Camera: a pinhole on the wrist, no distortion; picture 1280 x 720 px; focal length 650.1 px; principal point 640.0 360.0 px. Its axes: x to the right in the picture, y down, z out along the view. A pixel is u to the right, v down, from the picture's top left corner.
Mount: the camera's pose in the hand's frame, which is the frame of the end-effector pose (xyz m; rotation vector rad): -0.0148 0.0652 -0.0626 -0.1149 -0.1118 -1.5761
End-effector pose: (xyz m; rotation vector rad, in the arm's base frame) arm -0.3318 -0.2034 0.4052 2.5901 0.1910 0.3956
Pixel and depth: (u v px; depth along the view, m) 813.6 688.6 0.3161
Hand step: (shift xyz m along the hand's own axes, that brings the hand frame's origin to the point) 0.1451 0.0257 0.2621
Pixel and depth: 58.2 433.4 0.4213
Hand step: 0.0369 0.4984 0.3001
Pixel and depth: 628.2 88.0 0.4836
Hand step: -0.2158 0.1451 0.4150
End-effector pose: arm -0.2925 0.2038 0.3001 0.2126 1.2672 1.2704
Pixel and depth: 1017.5 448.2 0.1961
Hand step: 0.0114 -0.0195 0.1478
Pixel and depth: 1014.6 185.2 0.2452
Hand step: -0.0812 -0.0388 0.2004
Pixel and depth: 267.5 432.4 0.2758
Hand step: 0.0179 0.2610 0.1876
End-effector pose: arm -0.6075 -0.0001 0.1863 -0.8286 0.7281 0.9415
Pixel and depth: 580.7 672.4 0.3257
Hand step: 0.1428 0.1401 0.2552
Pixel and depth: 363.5 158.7 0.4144
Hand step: -0.1406 0.3002 0.3223
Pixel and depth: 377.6 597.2 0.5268
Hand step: 0.1805 0.3497 0.4279
